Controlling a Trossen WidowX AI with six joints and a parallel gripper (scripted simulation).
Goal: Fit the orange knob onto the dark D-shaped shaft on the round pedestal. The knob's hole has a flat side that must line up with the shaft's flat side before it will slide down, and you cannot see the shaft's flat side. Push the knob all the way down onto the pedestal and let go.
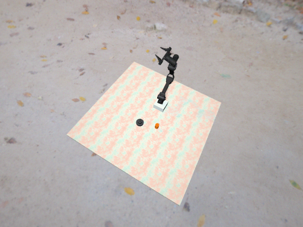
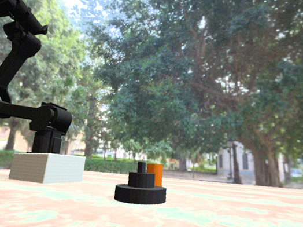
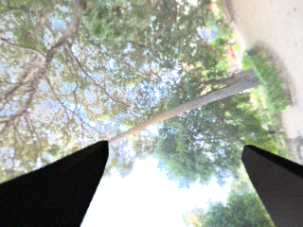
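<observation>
Now: the orange knob 550 mm below my gripper tip, 490 mm ahead of it and 230 mm to the left of it. The rest, counted from my gripper tip: round pedestal: 550 mm below, 510 mm ahead, 40 mm to the left.
</observation>
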